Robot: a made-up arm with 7 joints. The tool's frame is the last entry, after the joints.
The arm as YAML. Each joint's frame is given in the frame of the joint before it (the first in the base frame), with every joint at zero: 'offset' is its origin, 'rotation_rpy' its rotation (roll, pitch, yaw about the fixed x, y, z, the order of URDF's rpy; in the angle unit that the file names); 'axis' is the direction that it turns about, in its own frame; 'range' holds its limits. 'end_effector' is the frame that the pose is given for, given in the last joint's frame.
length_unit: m
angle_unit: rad
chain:
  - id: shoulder
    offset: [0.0, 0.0, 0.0]
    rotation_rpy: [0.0, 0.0, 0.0]
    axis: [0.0, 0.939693, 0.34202]
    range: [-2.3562, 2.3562]
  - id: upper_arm
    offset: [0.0, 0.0, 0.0]
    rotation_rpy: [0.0, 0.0, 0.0]
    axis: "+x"
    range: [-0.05, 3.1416]
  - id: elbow
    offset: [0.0, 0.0, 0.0]
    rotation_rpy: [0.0, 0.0, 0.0]
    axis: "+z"
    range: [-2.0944, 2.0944]
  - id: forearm
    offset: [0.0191, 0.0, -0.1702]
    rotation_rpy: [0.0, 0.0, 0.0]
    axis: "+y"
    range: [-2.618, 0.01]
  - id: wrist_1
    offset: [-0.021, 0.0, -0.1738]
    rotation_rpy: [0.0, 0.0, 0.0]
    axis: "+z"
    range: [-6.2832, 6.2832]
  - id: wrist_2
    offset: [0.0, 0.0, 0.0]
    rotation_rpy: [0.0, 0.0, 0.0]
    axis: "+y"
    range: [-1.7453, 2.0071]
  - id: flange
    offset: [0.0, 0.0, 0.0]
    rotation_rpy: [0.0, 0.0, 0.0]
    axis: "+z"
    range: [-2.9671, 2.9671]
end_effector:
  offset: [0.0, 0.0, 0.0]
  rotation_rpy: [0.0, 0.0, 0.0]
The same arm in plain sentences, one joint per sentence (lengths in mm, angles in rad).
The arm has seven revolute joints in a row. What follows holds with every joint at zero, and every direction is one of the base frame's. Joint 1 sits at the same point as the base frame's origin and rotates about the direction (0, 0.9397, 0.342), from -2.3562 to 2.3562 rad. Joint 2 sits at the same point as joint 1 and rotates about +x, from -0.05 to 3.1416 rad. Joint 3 sits at the same point as joint 2 and rotates about +z, from -2.0944 to 2.0944 rad. Joint 4 sits 19.1 mm along +x and 170.2 mm along -z from joint 3 and rotates about +y, from -2.618 to 0.01 rad. Joint 5 sits 21 mm along -x and 173.8 mm along -z from joint 4 and rotates about +z, from -6.2832 to 6.2832 rad. Joint 6 sits at the same point as joint 5 and rotates about +y, from -1.7453 to 2.0071 rad. Joint 7 sits at the same point as joint 6 and rotates about +z, from -2.9671 to 2.9671 rad. The tool frame, which is the frame that the pose is given for, sits at the same point as joint 7; its axes are parallel to the base frame's.
